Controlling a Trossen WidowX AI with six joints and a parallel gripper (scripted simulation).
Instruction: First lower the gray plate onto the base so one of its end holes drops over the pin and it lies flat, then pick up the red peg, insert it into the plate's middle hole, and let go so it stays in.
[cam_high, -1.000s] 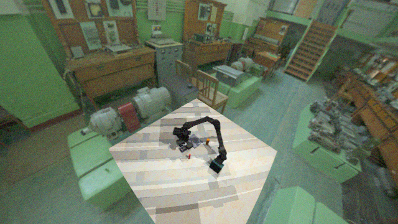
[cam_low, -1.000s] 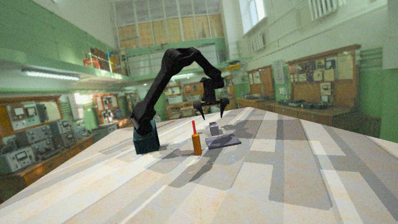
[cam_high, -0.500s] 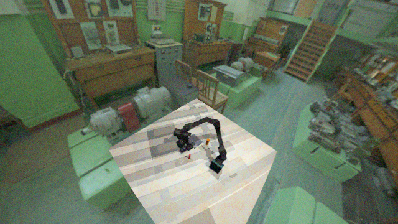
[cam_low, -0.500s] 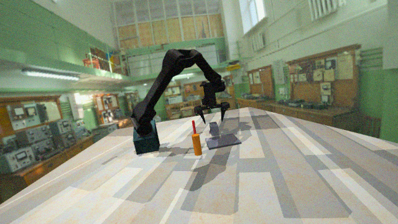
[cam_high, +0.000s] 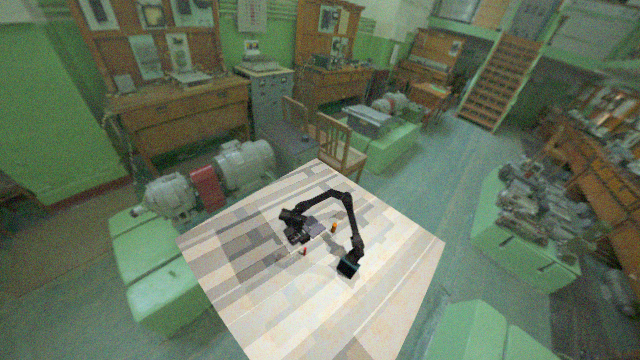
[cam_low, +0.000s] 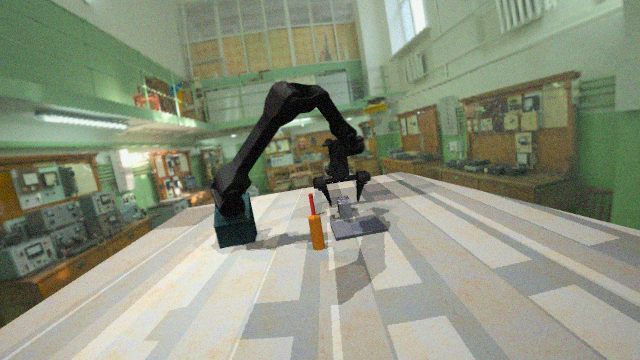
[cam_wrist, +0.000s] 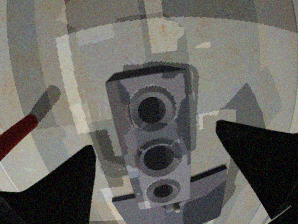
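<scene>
Now: the gray plate right at my gripper tip. The rest, counted from my gripper tip: red peg 11 cm behind, 4 cm to the left, 1 cm above; orange cylinder 22 cm to the right, 12 cm behind, 1 cm above; dark base 13 cm to the right, 2 cm below.
</scene>
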